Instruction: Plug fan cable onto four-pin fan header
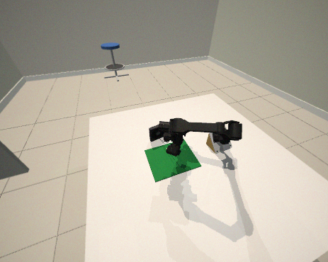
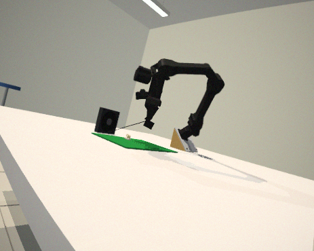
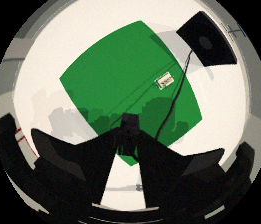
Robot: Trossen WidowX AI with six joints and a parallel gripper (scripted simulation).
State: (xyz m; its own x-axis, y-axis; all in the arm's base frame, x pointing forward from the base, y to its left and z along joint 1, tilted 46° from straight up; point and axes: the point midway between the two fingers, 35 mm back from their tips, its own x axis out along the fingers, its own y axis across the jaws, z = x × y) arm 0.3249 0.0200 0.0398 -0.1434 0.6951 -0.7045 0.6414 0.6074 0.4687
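Now: gripper tip 12 cm above the green board, 3 cm to the left of it and 2 cm short of it. Also, from my gripper tip: black plug 1 cm to the left, 1 cm below, 1 cm behind; then four-pin header 10 cm below, 9 cm to the right, 1 cm ahead; then black fan 22 cm to the right, 5 cm ahead, 4 cm below.
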